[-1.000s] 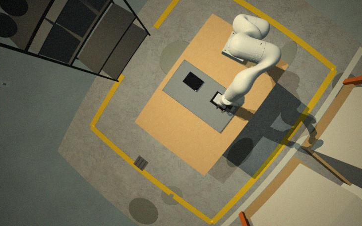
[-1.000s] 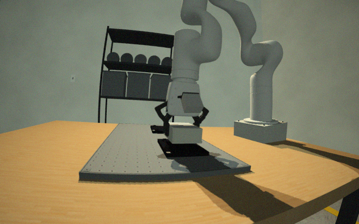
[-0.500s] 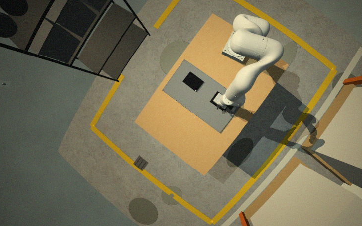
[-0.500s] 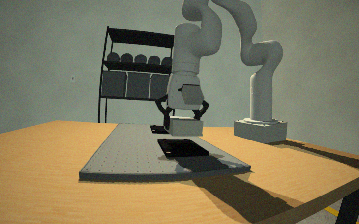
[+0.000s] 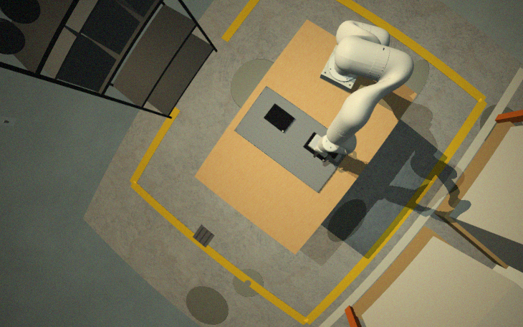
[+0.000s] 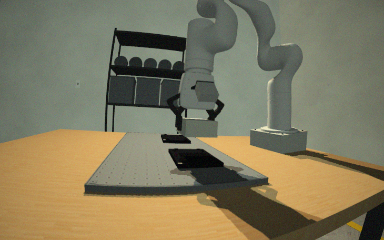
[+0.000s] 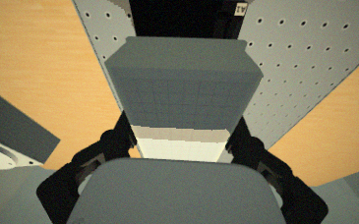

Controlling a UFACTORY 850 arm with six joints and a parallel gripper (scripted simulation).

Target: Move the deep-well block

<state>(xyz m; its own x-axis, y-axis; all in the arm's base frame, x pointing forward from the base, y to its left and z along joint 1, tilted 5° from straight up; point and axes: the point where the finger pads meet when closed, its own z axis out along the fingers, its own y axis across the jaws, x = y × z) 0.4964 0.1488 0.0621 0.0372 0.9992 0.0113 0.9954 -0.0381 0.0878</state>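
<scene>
Now: the black nest N2 10 mm behind my hand, 320 mm to the right of it and 90 mm below it. Round my hand: black nest N1 (90 mm below); then 96-well deep-well block (right at my hand).
</scene>
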